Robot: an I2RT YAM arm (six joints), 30 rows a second.
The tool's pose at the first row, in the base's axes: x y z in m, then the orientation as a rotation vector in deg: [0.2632, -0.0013, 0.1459, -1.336, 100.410, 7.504]
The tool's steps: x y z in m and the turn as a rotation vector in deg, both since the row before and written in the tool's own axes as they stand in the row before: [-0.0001, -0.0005, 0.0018, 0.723, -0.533, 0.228]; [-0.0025, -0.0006, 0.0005, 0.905, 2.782, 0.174]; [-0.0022, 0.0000, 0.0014, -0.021, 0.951, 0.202]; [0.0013, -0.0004, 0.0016, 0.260, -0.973, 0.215]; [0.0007, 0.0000, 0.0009, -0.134, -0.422, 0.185]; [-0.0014, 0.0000, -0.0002, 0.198, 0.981, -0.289]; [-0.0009, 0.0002, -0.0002, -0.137, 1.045, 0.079]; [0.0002, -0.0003, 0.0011, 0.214, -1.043, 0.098]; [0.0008, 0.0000, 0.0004, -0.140, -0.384, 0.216]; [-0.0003, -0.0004, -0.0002, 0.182, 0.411, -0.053]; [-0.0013, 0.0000, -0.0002, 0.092, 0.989, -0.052]
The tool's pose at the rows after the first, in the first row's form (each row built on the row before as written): [0.2650, -0.0016, 0.1456, -0.574, 99.928, 7.033]; [0.2660, -0.0023, 0.1479, 0.069, 102.763, 6.403]; [0.2679, -0.0023, 0.1497, 0.182, 103.715, 6.584]; [0.2692, -0.0025, 0.1480, 0.615, 102.761, 6.482]; [0.2699, -0.0024, 0.1471, 0.708, 102.334, 6.725]; [0.2700, -0.0025, 0.1485, 0.536, 103.322, 6.364]; [0.2700, -0.0024, 0.1494, 0.453, 104.359, 6.568]; [0.2710, -0.0026, 0.1489, 0.751, 103.331, 6.419]; [0.2712, -0.0025, 0.1480, 0.867, 102.942, 6.690]; [0.2711, -0.0029, 0.1483, 0.926, 103.363, 6.499]; [0.2712, -0.0030, 0.1496, 0.891, 104.356, 6.404]
